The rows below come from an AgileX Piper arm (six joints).
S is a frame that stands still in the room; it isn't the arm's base.
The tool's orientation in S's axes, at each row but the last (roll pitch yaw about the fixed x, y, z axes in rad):
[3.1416 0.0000 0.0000]
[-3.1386 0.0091 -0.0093]
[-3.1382 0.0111 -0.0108]
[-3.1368 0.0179 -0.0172]
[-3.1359 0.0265 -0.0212]
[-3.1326 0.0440 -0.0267]
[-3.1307 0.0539 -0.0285]
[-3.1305 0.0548 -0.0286]
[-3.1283 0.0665 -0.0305]
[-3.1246 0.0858 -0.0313]
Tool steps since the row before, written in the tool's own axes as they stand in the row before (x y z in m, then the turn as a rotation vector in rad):
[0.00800 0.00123 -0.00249 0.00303 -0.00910 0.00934]
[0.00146 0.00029 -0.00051 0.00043 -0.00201 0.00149]
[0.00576 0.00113 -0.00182 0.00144 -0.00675 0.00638]
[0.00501 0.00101 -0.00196 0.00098 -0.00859 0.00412]
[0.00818 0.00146 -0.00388 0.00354 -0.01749 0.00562]
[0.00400 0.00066 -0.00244 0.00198 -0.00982 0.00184]
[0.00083 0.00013 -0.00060 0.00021 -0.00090 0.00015]
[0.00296 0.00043 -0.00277 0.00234 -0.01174 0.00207]
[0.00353 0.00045 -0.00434 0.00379 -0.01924 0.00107]
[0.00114 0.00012 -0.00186 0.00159 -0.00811 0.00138]
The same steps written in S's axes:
[0.00800 -0.00123 0.00249 0.00303 0.00910 -0.00934]
[0.00146 -0.00031 0.00050 0.00044 0.00201 -0.00149]
[0.00577 -0.00120 0.00175 0.00144 0.00676 -0.00637]
[0.00503 -0.00111 0.00187 0.00105 0.00859 -0.00410]
[0.00825 -0.00166 0.00365 0.00376 0.01745 -0.00561]
[0.00408 -0.00079 0.00226 0.00216 0.00978 -0.00184]
[0.00086 -0.00016 0.00055 0.00023 0.00090 -0.00015]
[0.00309 -0.00055 0.00260 0.00257 0.01169 -0.00206]
[0.00379 -0.00062 0.00409 0.00431 0.01913 -0.00106]
[0.00129 -0.00019 0.00175 0.00173 0.00808 -0.00137]

